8 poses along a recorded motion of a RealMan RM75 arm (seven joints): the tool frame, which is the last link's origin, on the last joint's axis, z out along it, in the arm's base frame.
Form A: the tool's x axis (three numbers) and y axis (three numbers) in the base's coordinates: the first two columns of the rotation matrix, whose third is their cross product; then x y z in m.
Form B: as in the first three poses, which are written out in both.
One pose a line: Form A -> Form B
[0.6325, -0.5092, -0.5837, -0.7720, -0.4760, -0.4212, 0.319, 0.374, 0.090] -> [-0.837, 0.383, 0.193, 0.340, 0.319, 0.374, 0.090]
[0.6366, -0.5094, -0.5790, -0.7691, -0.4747, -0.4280, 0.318, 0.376, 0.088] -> [-0.837, 0.382, 0.190, 0.342, 0.318, 0.376, 0.088]
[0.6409, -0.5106, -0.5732, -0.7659, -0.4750, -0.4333, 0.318, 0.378, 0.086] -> [-0.838, 0.381, 0.186, 0.343, 0.318, 0.378, 0.086]
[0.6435, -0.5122, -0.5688, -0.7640, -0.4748, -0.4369, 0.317, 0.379, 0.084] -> [-0.839, 0.380, 0.183, 0.343, 0.317, 0.379, 0.084]
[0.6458, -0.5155, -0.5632, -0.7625, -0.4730, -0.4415, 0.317, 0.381, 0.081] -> [-0.839, 0.381, 0.179, 0.344, 0.317, 0.381, 0.081]
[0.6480, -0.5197, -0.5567, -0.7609, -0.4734, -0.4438, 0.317, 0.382, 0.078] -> [-0.840, 0.381, 0.175, 0.344, 0.317, 0.382, 0.078]
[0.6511, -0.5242, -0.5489, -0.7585, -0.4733, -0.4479, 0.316, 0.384, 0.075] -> [-0.841, 0.381, 0.171, 0.344, 0.316, 0.384, 0.075]
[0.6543, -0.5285, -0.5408, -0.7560, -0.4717, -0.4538, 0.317, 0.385, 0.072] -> [-0.842, 0.382, 0.165, 0.344, 0.317, 0.385, 0.072]
